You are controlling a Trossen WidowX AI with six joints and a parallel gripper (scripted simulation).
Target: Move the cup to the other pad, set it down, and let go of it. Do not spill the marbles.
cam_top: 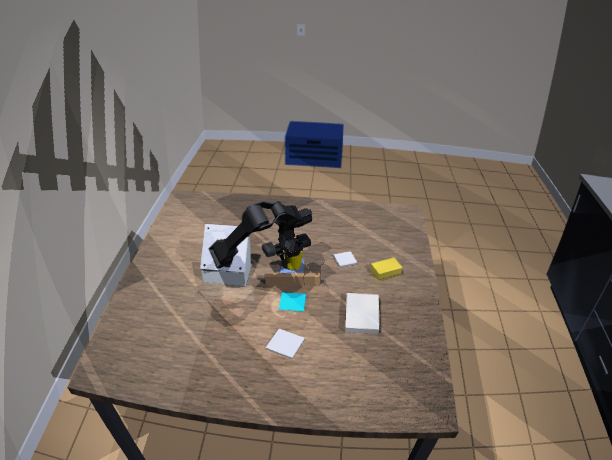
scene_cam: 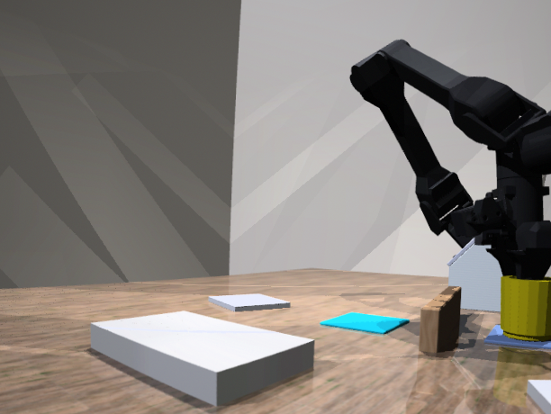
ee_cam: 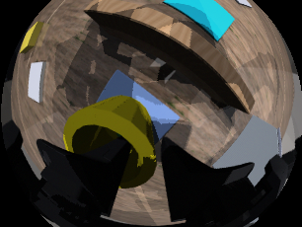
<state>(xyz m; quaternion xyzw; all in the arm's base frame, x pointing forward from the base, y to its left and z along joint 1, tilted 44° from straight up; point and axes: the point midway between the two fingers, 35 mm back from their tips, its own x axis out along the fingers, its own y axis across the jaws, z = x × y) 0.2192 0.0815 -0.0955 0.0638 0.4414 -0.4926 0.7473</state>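
The yellow cup lies 2 cm to the left of my gripper tip and 2 cm ahead of it. Round my gripper tip: cyan pad: 18 cm to the right, 7 cm ahead, 4 cm below; then blue pad: 4 cm below, 2 cm to the left, 2 cm ahead; then wooden block: 8 cm to the right, 4 cm ahead, 2 cm below.
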